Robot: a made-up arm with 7 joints.
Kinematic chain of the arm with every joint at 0, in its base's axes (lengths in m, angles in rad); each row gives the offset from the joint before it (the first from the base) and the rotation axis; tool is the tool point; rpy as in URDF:
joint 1: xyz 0 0 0.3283 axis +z
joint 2: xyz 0 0 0 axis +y
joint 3: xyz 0 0 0.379 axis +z
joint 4: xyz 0.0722 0 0 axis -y
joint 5: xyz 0.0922 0 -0.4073 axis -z
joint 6: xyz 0 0 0 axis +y
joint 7: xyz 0.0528 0 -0.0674 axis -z
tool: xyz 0 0 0 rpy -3.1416 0 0
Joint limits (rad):
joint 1: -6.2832..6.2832
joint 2: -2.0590..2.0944
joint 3: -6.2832..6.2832
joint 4: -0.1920..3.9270
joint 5: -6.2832..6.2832
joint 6: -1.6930..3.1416
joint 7: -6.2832..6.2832
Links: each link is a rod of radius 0.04 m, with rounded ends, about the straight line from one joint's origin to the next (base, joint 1, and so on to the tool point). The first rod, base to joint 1, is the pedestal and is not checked.
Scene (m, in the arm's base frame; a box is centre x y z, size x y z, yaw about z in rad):
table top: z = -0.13
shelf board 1: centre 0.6 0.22 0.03 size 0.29 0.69 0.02 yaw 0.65
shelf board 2: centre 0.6 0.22 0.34 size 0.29 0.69 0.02 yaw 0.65
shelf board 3: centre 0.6 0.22 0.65 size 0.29 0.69 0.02 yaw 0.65
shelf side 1: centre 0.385 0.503 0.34 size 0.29 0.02 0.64 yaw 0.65
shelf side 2: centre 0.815 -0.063 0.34 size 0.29 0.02 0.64 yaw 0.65
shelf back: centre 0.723 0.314 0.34 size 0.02 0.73 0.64 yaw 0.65
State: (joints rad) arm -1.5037 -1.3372 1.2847 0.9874 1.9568 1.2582 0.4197
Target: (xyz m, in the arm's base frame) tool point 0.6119 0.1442 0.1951
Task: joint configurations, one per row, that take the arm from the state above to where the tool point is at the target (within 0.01 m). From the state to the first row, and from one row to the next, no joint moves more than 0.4 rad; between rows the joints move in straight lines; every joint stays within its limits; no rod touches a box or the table.
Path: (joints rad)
1: -1.8501 -1.3443 0.9703 0.7908 1.9064 1.2080 0.4038
2: -2.1965 -1.3514 0.6558 0.5943 1.8560 1.1578 0.3880
3: -2.5429 -1.3585 0.3414 0.3977 1.8056 1.1076 0.3721
4: -2.8893 -1.3655 0.0269 0.2011 1.7552 1.0574 0.3562
5: -3.2357 -1.3726 -0.2875 0.0046 1.7049 1.0072 0.3404
6: -3.5821 -1.3797 -0.6020 -0.1920 1.6545 0.9570 0.3245
7: -3.8459 -1.5095 -0.9553 0.0063 1.7142 1.1689 0.3483
8: -4.1096 -1.6393 -1.3086 0.2045 1.7739 1.3808 0.3721
9: -4.3733 -1.7690 -1.6619 0.4028 1.8336 1.5927 0.3959
10: -4.6371 -1.8988 -2.0153 0.6010 1.8933 1.8046 0.4197
11: -4.2982 -1.9789 -1.8249 0.9117 1.9562 1.7226 0.4197
12: -3.9593 -2.0590 -1.6345 1.2224 2.0192 1.6405 0.4197

